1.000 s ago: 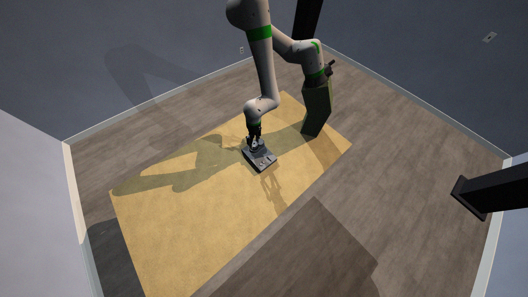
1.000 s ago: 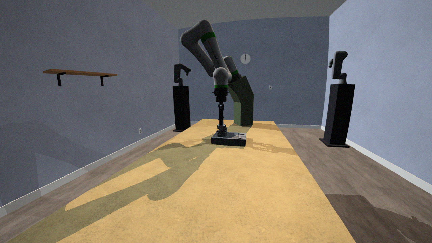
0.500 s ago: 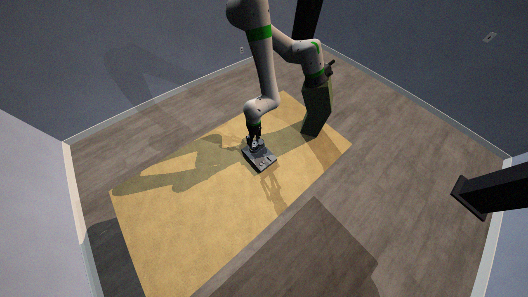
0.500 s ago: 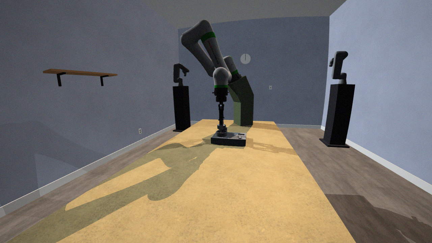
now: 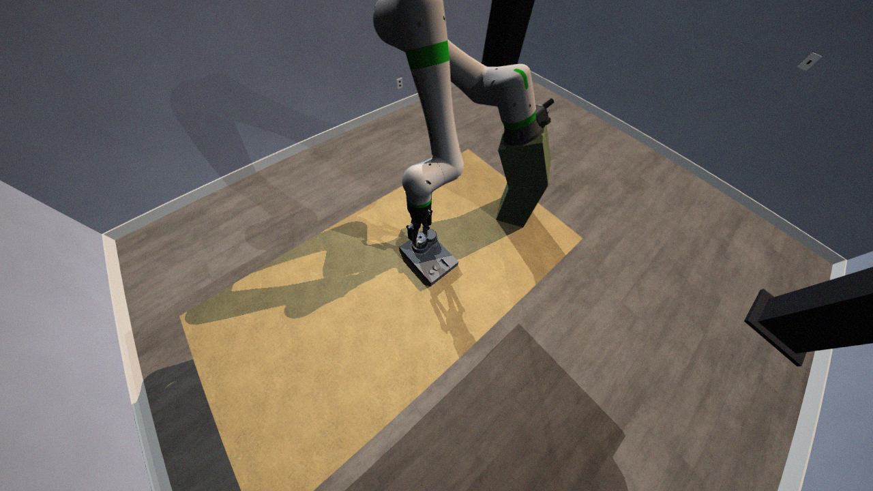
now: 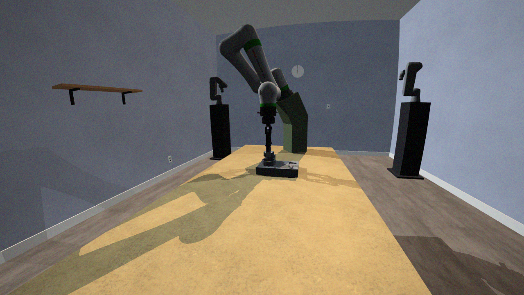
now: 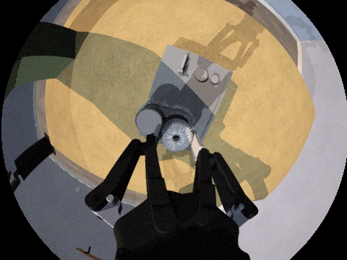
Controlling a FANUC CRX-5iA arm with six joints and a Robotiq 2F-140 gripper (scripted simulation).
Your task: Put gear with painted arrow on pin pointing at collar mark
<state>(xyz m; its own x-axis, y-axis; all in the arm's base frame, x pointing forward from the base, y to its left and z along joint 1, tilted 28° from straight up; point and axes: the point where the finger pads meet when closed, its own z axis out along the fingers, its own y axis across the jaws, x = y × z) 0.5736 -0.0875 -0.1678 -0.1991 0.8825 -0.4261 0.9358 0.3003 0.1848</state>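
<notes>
Right now the light toothed gear is 2 cm below my hand. Also, from my hand: peg: 4 cm behind, 13 cm to the left, 8 cm below.
</notes>
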